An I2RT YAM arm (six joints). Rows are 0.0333 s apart.
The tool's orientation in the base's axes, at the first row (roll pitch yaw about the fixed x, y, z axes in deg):
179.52, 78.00, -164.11
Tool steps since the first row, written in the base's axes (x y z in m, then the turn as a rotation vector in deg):
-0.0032, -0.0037, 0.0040, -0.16, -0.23, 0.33
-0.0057, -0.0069, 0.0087, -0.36, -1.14, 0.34
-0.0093, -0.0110, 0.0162, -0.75, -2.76, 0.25
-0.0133, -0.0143, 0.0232, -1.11, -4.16, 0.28
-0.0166, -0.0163, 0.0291, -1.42, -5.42, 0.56
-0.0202, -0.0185, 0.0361, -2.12, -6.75, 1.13
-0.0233, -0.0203, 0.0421, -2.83, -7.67, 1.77
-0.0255, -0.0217, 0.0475, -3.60, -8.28, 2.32
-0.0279, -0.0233, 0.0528, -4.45, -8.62, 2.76
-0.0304, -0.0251, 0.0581, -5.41, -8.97, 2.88
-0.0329, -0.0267, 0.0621, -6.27, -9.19, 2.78
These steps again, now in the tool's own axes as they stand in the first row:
-0.0031, -0.0026, -0.0049, -0.28, -0.18, -0.28
-0.0070, -0.0050, -0.0091, -0.20, -0.99, -0.72
-0.0134, -0.0079, -0.0151, 0.06, -2.44, -1.52
-0.0192, -0.0099, -0.0212, 0.18, -3.68, -2.25
-0.0242, -0.0109, -0.0261, 0.04, -4.80, -2.94
-0.0302, -0.0120, -0.0316, -0.30, -5.88, -4.09
-0.0354, -0.0128, -0.0362, -0.73, -6.56, -5.14
-0.0401, -0.0136, -0.0398, -1.08, -6.93, -6.14
-0.0447, -0.0144, -0.0436, -1.32, -7.01, -7.13
-0.0493, -0.0154, -0.0475, -1.22, -7.08, -8.15
-0.0526, -0.0162, -0.0512, -0.94, -7.05, -9.00

